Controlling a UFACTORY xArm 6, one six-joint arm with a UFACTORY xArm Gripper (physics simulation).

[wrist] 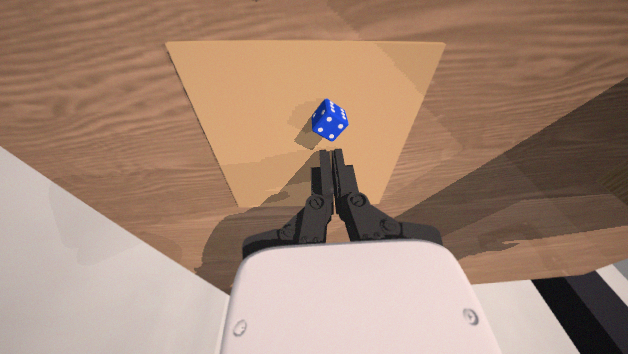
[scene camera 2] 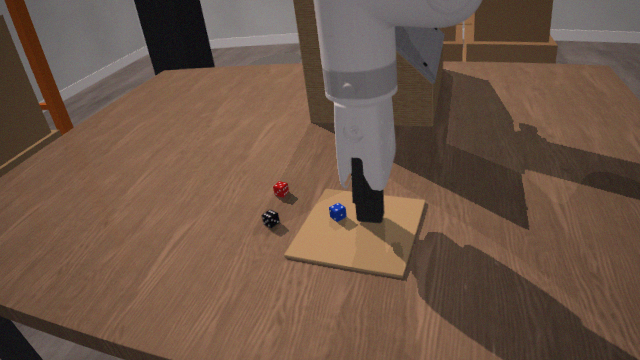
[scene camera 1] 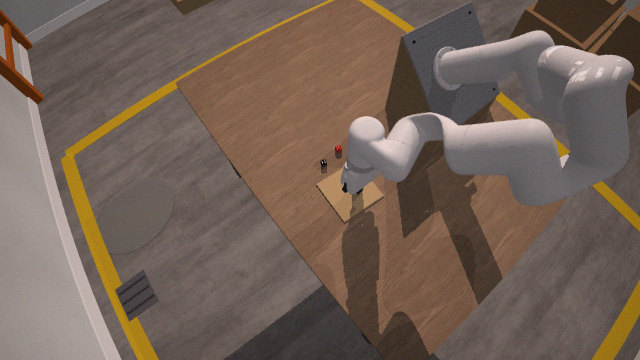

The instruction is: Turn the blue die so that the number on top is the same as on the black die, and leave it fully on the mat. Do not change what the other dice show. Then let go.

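Where they show: gripper, fingertip midpoint: [wrist: 330,162] [scene camera 2: 370,218] [scene camera 1: 356,189]; arm's base, origin of the base link: [scene camera 1: 448,68].
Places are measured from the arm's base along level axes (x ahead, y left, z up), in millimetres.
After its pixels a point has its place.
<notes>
The blue die [scene camera 2: 337,212] {z -184, x 402, y 28 mm} [wrist: 330,120] {z -183, x 393, y 20 mm} rests on the tan mat [scene camera 1: 344,210] {z -199, x 459, y 95 mm} [scene camera 2: 320,247] {z -199, x 452, y 20 mm} [wrist: 225,75] {z -199, x 449, y -2 mm}, near its left side in scene camera 2. Its upper face appears to show four; a two and a six show on side faces in the wrist view. It is hidden in scene camera 1. The black die [scene camera 1: 323,163] {z -188, x 418, y -56 mm} [scene camera 2: 270,218] {z -188, x 423, y -55 mm} lies on the table left of the mat; its top looks like six. My gripper [scene camera 2: 370,219] {z -197, x 391, y 66 mm} [wrist: 330,162] {z -197, x 391, y 66 mm} is shut and empty, pointing down low over the mat beside the blue die, with a small gap between.
The red die [scene camera 1: 338,148] {z -187, x 351, y -69 mm} [scene camera 2: 281,189] {z -189, x 357, y -67 mm} lies on the wooden table [scene camera 1: 280,115] {z -203, x 415, y -297 mm} [scene camera 2: 150,200] {z -203, x 396, y -278 mm} behind the black die in scene camera 2. The arm's pedestal [scene camera 1: 400,85] {z -61, x 116, y -70 mm} [scene camera 2: 312,90] {z -138, x 116, y -95 mm} stands behind the mat. Arm shadows cross the table and part of the mat.
</notes>
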